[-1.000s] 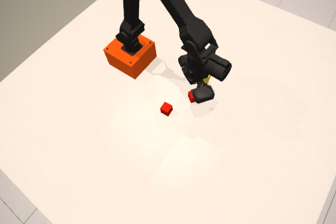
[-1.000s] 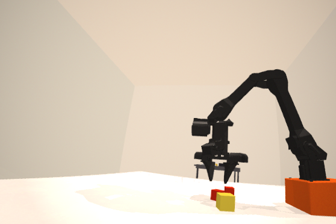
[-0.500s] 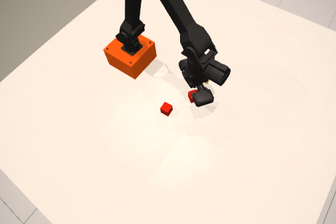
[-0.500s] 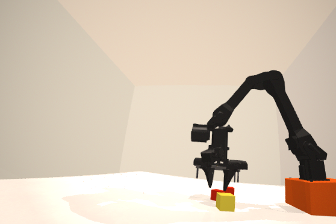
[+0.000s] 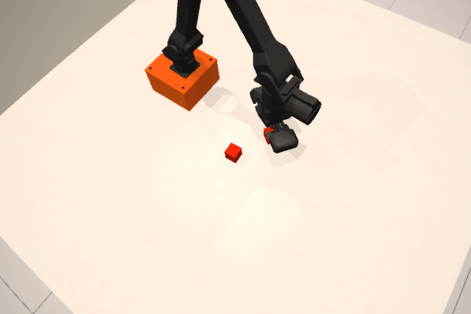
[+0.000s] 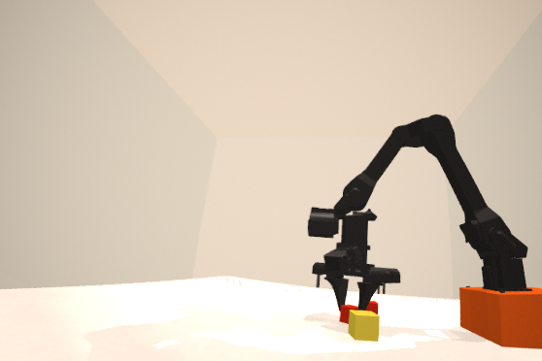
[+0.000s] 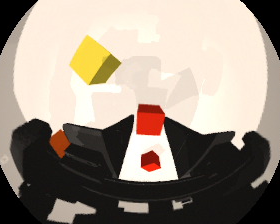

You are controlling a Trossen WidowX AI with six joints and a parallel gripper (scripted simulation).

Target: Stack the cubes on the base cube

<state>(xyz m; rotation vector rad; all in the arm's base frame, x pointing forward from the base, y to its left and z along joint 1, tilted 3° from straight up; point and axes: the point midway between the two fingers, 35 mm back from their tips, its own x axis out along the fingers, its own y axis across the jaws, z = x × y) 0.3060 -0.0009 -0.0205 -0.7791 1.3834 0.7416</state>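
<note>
My gripper tip is now 20 mm past the yellow cube and 100 mm to the right of it.
</note>
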